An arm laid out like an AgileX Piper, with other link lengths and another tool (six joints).
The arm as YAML. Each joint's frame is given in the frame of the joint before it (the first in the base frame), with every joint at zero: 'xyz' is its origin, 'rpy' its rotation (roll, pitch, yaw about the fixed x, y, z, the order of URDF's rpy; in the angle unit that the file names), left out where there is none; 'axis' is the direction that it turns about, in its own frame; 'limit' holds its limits. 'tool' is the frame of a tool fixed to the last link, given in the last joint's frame.
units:
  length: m
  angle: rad
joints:
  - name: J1
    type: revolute
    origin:
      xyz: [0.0, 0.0, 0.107]
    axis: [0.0, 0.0, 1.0]
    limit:
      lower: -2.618
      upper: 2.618
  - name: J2
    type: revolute
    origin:
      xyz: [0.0, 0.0, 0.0]
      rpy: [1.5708, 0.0, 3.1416]
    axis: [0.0, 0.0, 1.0]
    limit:
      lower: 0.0
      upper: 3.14
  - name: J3
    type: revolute
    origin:
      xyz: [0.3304, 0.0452, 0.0]
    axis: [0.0, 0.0, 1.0]
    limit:
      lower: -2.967
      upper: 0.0
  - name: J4
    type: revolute
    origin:
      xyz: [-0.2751, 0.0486, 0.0]
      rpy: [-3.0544, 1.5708, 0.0]
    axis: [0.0, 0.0, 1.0]
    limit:
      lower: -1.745
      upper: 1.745
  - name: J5
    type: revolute
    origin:
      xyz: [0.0, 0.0, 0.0]
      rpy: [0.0, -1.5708, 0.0]
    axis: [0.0, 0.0, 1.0]
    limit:
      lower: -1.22
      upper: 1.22
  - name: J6
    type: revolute
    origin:
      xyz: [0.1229, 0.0, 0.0]
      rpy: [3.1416, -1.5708, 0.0]
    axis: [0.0, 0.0, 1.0]
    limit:
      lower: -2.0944
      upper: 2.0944
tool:
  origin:
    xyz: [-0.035, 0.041, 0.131]
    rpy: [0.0, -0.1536, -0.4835]
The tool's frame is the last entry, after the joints.
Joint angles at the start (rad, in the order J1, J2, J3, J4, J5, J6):
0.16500, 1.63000, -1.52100, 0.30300, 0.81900, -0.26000
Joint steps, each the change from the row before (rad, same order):
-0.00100, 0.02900, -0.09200, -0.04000, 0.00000, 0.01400
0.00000, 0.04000, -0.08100, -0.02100, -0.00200, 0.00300
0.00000, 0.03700, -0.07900, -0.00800, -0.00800, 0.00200
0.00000, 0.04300, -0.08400, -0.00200, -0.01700, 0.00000
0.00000, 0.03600, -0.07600, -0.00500, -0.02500, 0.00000
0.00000, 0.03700, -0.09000, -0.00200, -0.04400, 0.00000
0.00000, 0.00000, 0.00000, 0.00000, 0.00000, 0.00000
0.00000, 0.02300, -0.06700, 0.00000, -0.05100, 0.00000
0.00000, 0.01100, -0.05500, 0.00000, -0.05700, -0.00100
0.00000, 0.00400, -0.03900, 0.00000, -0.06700, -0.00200
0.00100, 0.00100, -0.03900, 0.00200, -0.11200, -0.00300
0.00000, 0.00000, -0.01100, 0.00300, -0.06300, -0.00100
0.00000, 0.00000, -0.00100, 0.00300, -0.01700, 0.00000
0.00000, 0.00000, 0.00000, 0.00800, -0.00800, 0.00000
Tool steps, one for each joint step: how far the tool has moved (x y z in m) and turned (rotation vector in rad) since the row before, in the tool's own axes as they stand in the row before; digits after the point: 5 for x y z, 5 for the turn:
-0.02168, 0.02426, -0.00658, -0.03654, -0.05405, -0.02012
-0.01544, 0.01886, 0.00246, -0.02817, -0.03396, -0.01469
-0.01454, 0.02032, 0.00148, -0.03838, -0.03164, -0.00488
-0.01495, 0.02181, 0.00372, -0.04673, -0.03384, -0.00105
-0.01553, 0.02138, 0.00179, -0.05079, -0.04017, -0.00221
-0.02092, 0.02937, -0.00153, -0.07707, -0.05787, 0.00229
0.00000, 0.00000, 0.00000, 0.00000, 0.00000, 0.00000
-0.01920, 0.02667, -0.00388, -0.07537, -0.05659, 0.00529
-0.02022, 0.02810, -0.00774, -0.08009, -0.06036, 0.00543
-0.02005, 0.02691, -0.00806, -0.07994, -0.06229, 0.00601
-0.02823, 0.03737, -0.01154, -0.11672, -0.09210, 0.01267
-0.01369, 0.01675, -0.00363, -0.05641, -0.04663, 0.00952
-0.00309, 0.00369, -0.00053, -0.01365, -0.01105, 0.00487
-0.00103, 0.00160, -0.00017, -0.00656, -0.00329, 0.00861

